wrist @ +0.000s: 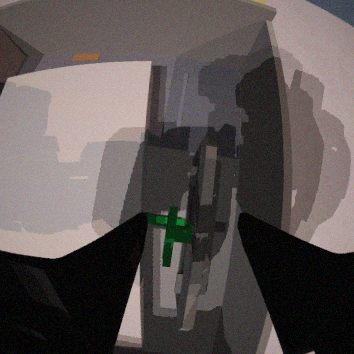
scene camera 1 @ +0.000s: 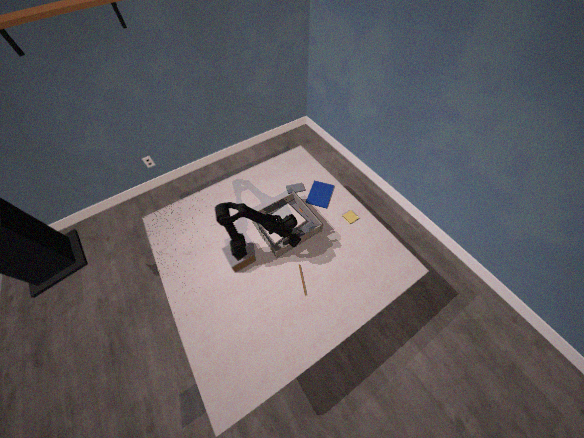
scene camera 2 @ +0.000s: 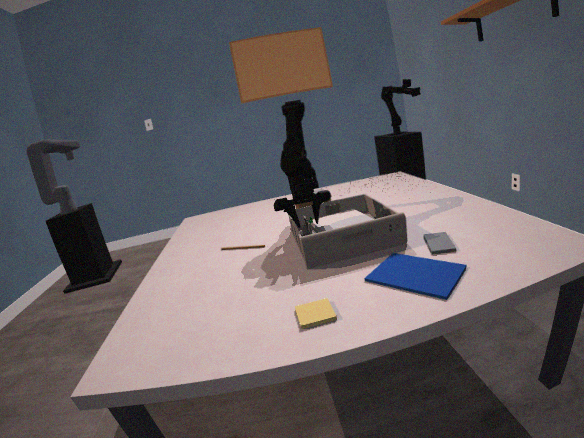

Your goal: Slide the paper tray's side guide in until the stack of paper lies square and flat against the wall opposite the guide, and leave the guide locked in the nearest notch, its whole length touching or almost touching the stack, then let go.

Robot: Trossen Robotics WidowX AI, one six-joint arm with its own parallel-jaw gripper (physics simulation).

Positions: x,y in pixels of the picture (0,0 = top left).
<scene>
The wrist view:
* gripper: 192,219
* white paper stack: 81,131
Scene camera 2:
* gripper: 308,225
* white paper stack: 351,216
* blue book: 435,278, on the table
</scene>
